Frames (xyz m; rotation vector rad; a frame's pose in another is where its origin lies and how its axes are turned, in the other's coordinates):
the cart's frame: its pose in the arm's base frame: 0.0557 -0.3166 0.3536 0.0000 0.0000 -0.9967
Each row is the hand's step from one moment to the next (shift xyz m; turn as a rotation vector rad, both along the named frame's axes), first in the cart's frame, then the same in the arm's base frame.
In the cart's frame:
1: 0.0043 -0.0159 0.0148 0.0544 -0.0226 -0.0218
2: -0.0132 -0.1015 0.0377 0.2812 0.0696 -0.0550
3: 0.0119 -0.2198 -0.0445 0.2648 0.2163 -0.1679
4: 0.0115 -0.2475 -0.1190 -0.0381 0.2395 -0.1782
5: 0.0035 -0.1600 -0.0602 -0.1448 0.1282 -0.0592
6: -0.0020 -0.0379 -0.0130 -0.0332 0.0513 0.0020
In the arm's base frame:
1: -0.0110 -0.0122 0.0148 0.0106 -0.0580 -0.0218
2: -0.0924 -0.0440 0.0377 0.2112 -0.1983 -0.0550
3: -0.1781 -0.1294 -0.0445 0.3254 -0.1049 -0.1679
4: -0.2016 -0.1441 -0.1190 0.1804 0.1621 -0.1782
5: -0.1324 -0.0898 -0.0602 0.0290 0.1912 -0.0592
6: -0.0329 -0.0189 -0.0130 0.0250 0.0557 0.0020

